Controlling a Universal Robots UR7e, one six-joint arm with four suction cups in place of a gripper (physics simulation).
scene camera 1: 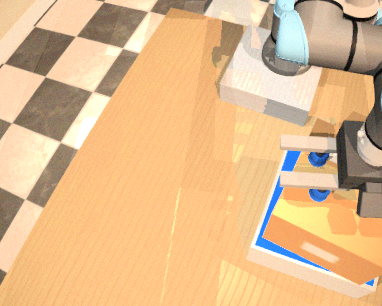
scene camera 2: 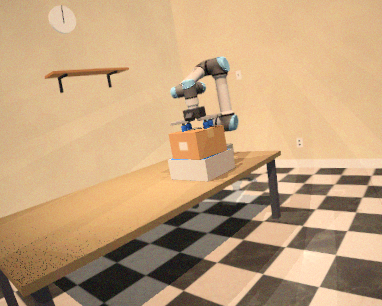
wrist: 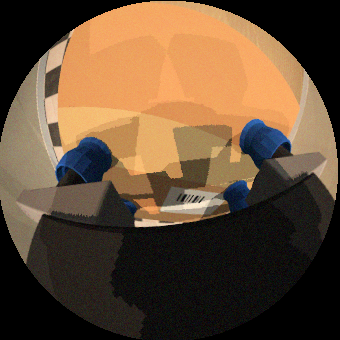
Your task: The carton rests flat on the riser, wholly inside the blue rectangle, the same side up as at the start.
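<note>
The orange carton point(scene camera 1: 295, 235) point(scene camera 2: 210, 142) point(wrist: 170, 75) sits upright on the white riser point(scene camera 1: 300, 271) point(scene camera 2: 190, 171), turned slightly against it. The blue rectangle point(scene camera 1: 265, 243) shows along the carton's left side and as a narrowing wedge along its front; its right part is outside scene camera 1's view. Whether the carton's near right corner stays inside the blue is unclear. My gripper point(scene camera 1: 319, 176) point(scene camera 2: 197, 126) point(wrist: 172, 155) has its blue suction cups down on the carton's top, shut on the carton. A barcode label point(wrist: 191, 199) shows on top, between the cups.
The wooden table point(scene camera 1: 125, 175) point(scene camera 2: 100, 200) carries the riser. The arm's grey base block point(scene camera 1: 255, 95) stands behind the riser, close to it. A wall shelf point(scene camera 2: 87, 73) hangs at the upper left in scene camera 2, away from the arm.
</note>
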